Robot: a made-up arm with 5 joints.
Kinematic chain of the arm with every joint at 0, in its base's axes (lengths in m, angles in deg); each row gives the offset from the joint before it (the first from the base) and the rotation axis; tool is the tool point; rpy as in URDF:
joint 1: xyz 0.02 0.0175 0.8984 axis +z
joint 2: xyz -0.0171 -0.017 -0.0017 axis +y
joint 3: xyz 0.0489 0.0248 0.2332 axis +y
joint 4: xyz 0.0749 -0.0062 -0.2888 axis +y
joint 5: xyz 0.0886 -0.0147 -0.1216 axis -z
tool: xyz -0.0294 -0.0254 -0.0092 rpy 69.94 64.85 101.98
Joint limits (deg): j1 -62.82..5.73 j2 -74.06..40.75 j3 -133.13..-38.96 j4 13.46..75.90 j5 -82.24..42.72
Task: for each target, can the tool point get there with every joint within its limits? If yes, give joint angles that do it. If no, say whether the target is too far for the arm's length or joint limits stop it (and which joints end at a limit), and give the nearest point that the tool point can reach.
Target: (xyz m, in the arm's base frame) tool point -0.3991 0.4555 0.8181
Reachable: no: joint limits stop it (at a limit: joint 2, joint 3, joint 4, joint 5) | nearest point -0.3713 0.4265 1.3314 | short by 0.515 m
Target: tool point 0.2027 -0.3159 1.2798
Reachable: yes | joints -56.20 -15.77 -84.11 23.98 8.92
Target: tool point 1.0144 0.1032 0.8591
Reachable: no: too far | nearest point 0.6517 0.0350 0.9403 | short by 0.378 m
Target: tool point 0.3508 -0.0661 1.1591
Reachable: yes | joints -10.71 -29.72 -57.11 27.47 29.58
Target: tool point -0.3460 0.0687 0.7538
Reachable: no: joint limits stop it (at a limit: joint 1, joint 2, joint 3, joint 4) | nearest point 0.0363 -0.1142 0.6567 | short by 0.435 m
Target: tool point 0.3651 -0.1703 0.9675
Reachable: yes | joints -21.33 -9.20 -59.68 70.16 -69.99
